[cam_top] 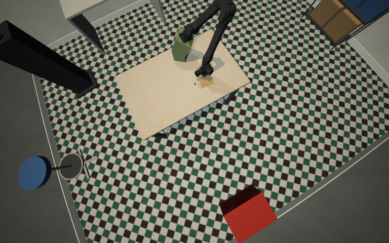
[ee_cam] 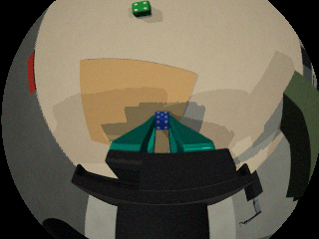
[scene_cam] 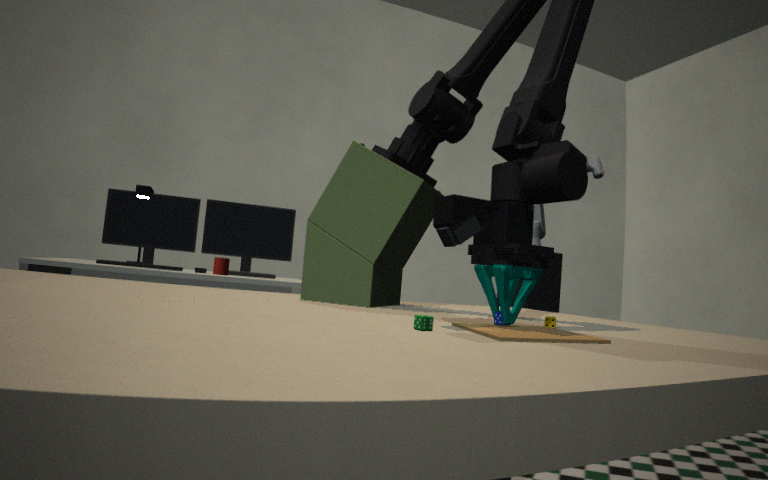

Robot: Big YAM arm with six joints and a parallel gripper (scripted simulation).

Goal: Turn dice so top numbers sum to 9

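My hand is right at the blue die. Also, from my hand: green die (2 cm ahead, 13 cm to the right, 1 cm below); then yellow die (2 cm behind, 11 cm to the left, 1 cm below); then mat (5 cm ahead, 1 cm below).
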